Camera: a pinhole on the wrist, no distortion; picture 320 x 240 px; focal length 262.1 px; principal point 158.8 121.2 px. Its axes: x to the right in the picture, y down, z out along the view. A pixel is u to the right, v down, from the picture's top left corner.
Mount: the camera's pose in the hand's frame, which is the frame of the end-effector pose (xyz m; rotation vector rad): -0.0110 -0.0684 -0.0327 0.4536 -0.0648 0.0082
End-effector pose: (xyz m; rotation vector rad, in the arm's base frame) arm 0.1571 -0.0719 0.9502 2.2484 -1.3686 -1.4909
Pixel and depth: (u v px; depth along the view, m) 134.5 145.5 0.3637
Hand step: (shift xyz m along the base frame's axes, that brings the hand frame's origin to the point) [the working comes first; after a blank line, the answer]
In the camera's frame: -0.0337 0.0337 0.3637

-0.1260 0.2741 -0.2148
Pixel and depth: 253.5 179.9 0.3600
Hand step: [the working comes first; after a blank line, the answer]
In the camera's frame: 0.1301 0.0806 0.3600

-0.1563 0.1407 -0.3164
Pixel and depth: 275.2 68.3 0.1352
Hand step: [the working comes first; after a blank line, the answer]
In the camera's frame: 0.0600 -0.0273 0.1352

0.0350 0.0880 -0.1499
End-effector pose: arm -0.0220 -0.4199 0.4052 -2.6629 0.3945 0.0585
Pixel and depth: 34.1 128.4 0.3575
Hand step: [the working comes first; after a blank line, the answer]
In the camera's frame: -0.1701 0.0098 0.3575

-0.1265 0.3614 -0.1409
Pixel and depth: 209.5 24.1 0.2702
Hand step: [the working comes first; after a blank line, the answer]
In the camera's frame: 0.0523 -0.1001 0.2702

0.1086 0.3048 -0.0378
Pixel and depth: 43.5 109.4 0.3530
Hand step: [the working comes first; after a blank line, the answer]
In the camera's frame: -0.1553 -0.0159 0.3530

-0.1058 0.3692 -0.1207
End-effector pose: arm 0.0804 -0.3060 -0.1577 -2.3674 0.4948 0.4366
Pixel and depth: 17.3 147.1 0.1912
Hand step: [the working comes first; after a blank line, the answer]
In the camera's frame: -0.1032 0.0189 0.1912

-0.0733 0.2182 0.0267
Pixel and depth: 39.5 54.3 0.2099
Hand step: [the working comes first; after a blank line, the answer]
In the camera's frame: -0.0955 -0.0536 0.2099

-0.0301 0.2582 0.0736
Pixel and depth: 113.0 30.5 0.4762
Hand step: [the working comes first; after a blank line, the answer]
In the camera's frame: -0.0832 -0.1648 0.4762

0.0339 0.5392 0.0550
